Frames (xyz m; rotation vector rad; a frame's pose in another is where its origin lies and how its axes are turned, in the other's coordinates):
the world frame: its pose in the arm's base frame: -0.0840 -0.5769 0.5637 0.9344 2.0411 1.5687
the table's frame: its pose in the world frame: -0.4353 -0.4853 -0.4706 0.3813 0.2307 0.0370
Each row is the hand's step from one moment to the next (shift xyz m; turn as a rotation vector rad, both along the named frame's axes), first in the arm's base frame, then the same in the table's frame.
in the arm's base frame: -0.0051 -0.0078 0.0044 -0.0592 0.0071 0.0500
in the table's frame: 0.0007 -0.0022 -0.0101 0.0623 0.0128 -0.0448
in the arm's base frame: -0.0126 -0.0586 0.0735 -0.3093 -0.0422 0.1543
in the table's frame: -0.0065 0.0277 -0.0905 0.2580 -0.0479 -0.2289
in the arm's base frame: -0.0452 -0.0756 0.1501 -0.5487 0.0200 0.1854
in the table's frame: 0.0269 0.0646 -0.1594 0.4913 -0.1159 -0.2847
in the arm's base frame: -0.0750 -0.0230 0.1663 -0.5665 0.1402 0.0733
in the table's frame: 0.0837 0.0835 -0.1409 0.5480 -0.1640 -0.1370
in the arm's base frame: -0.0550 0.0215 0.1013 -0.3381 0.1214 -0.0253
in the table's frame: 0.0782 0.0604 -0.0631 0.3330 -0.1365 -0.0135
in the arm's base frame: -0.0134 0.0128 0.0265 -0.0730 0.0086 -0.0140
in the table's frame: 0.0237 0.0191 -0.0109 0.0602 -0.0431 -0.0107
